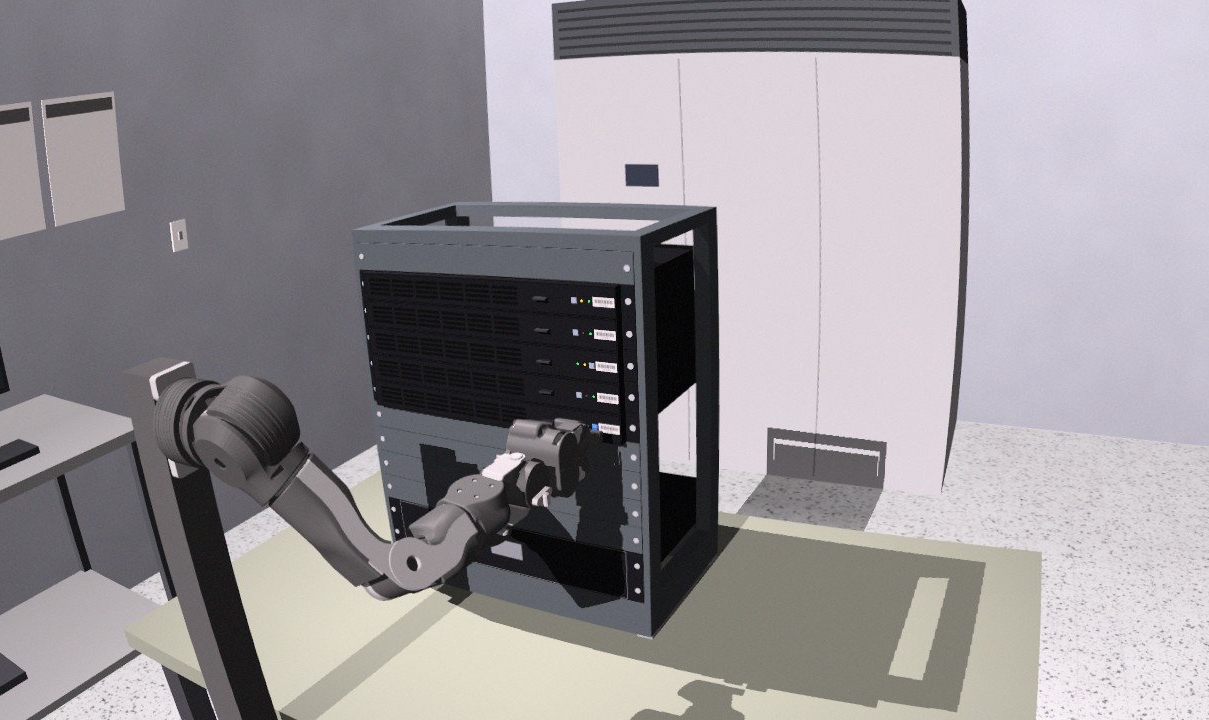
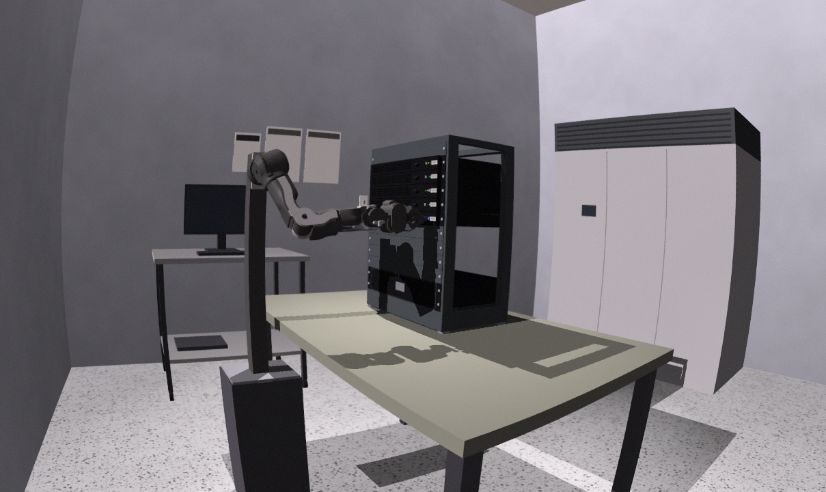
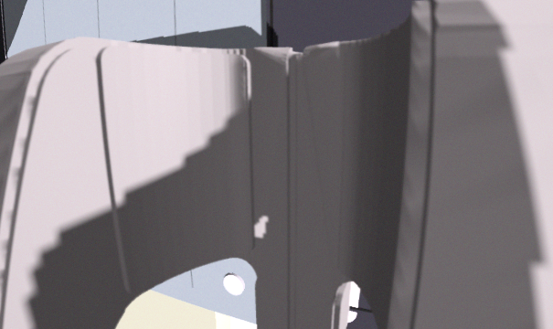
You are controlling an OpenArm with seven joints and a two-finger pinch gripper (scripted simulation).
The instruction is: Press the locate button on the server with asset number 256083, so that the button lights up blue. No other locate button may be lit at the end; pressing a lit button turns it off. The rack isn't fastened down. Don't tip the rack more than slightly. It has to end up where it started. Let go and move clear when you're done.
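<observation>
Now: hand 3 cm short of the pale square button.
</observation>
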